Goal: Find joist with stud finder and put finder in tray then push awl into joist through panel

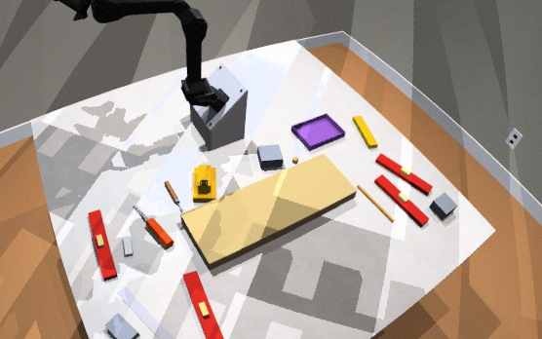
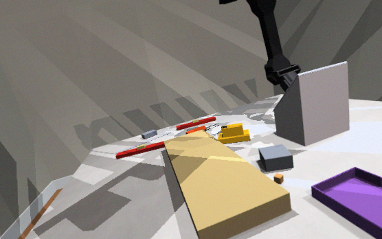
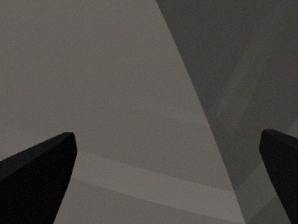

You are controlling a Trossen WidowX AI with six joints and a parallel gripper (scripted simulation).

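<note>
Now: gripper tip 310 mm short of the yellow stud finder, 340 mm to the right of it and 670 mm above it. From my gripper tip the other things lie so: small brown cube: 360 mm ahead, 650 mm to the left, 710 mm below; then awl: 300 mm ahead, 240 mm to the left, 710 mm below; then orange-handled screwdriver: 330 mm ahead, 130 mm to the left, 700 mm below.
</note>
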